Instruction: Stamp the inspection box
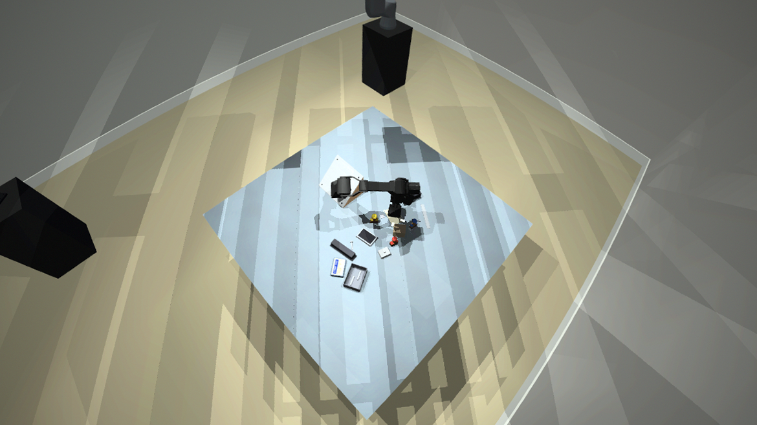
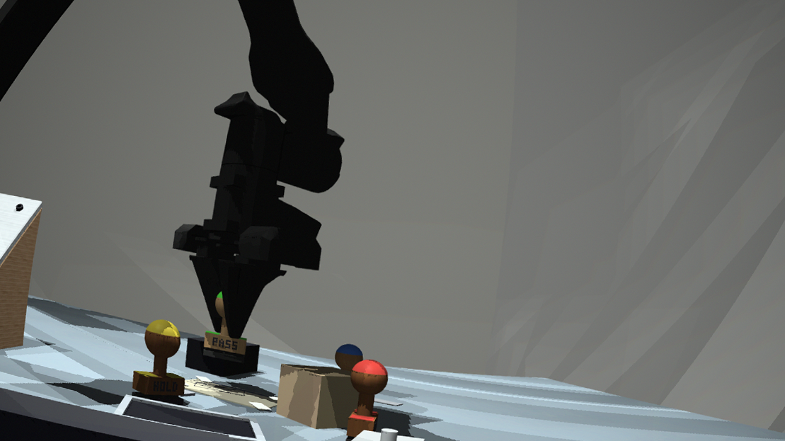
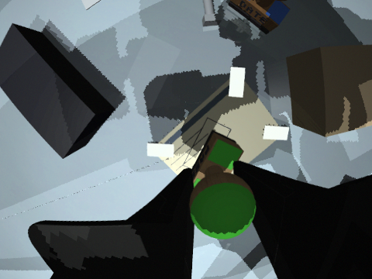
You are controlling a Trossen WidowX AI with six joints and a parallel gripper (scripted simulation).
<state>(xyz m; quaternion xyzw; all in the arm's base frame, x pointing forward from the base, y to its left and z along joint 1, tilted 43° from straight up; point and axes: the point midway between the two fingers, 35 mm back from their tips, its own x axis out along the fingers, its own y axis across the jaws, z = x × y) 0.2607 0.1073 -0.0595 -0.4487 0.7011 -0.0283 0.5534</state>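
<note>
The card lies 60 mm below my gripper tip, 10 mm to the right of it and 10 mm ahead of it. Also, from my gripper tip: tan box 90 mm ahead, 60 mm to the right, 30 mm below; yellow stamp 110 mm to the right, 40 mm below, 40 mm behind; green-edged stamp right at my gripper tip.
</note>
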